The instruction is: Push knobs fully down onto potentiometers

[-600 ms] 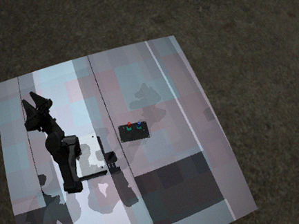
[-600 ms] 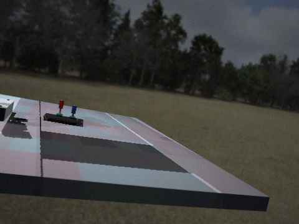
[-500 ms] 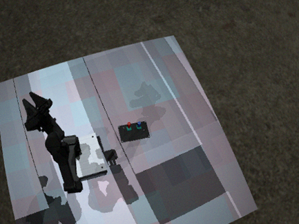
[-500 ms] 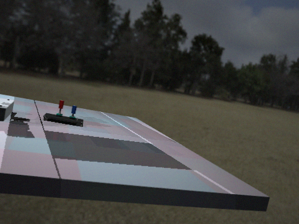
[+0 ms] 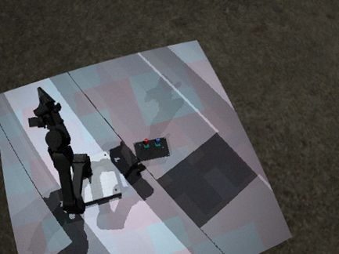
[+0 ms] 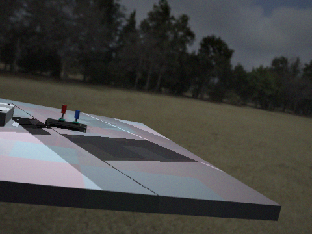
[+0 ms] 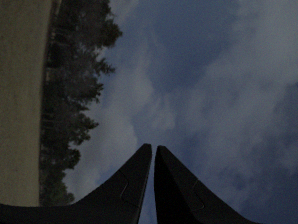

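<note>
Now: gripper tip 530 mm above the red knob, 350 mm short of it and 150 mm to the left of it. From my gripper tip the other things lie so: blue knob 540 mm below, 400 mm ahead, 170 mm to the right.
</note>
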